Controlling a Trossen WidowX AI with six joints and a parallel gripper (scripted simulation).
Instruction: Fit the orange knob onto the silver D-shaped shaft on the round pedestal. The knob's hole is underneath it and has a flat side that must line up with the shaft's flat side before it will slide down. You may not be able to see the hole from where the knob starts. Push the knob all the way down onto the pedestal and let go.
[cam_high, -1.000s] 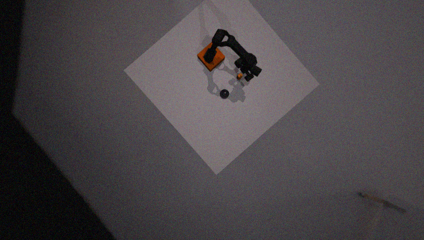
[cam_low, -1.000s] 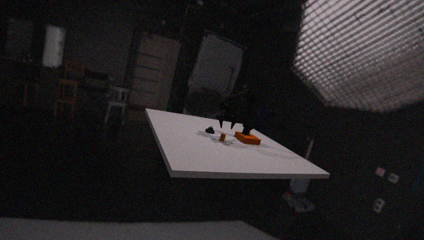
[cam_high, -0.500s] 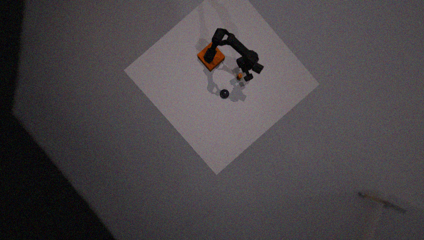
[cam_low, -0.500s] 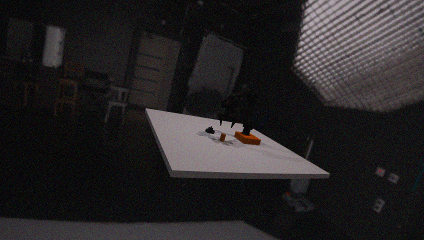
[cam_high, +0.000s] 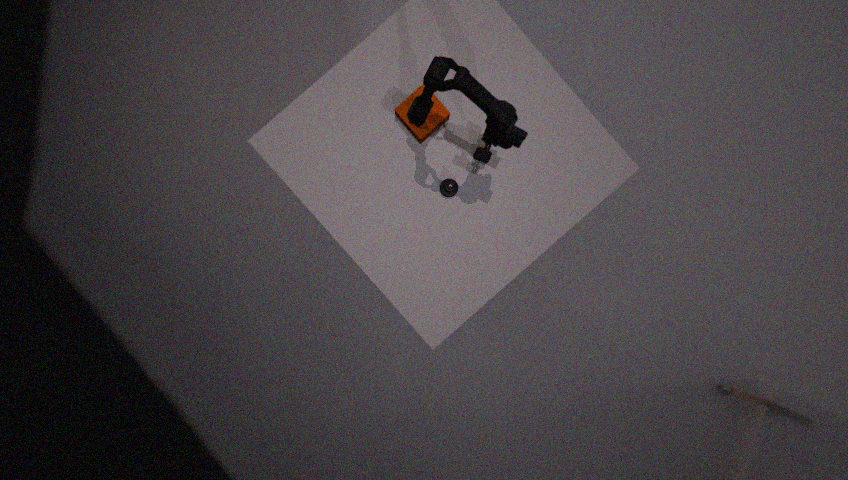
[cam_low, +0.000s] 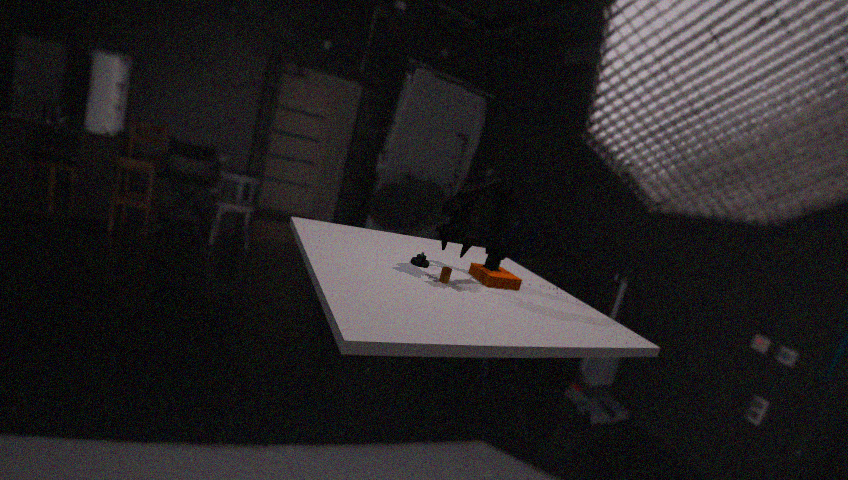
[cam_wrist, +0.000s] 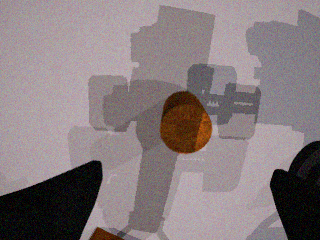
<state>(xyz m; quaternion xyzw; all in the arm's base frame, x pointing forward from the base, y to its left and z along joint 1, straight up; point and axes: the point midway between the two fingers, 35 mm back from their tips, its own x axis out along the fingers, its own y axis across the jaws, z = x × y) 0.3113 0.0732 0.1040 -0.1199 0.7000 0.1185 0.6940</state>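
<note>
Now: gripper tip 80 mm above the orange knob. Also, from my gripper tip: pedestal with D-shaped shaft 210 mm to the right, 90 mm below.
</note>
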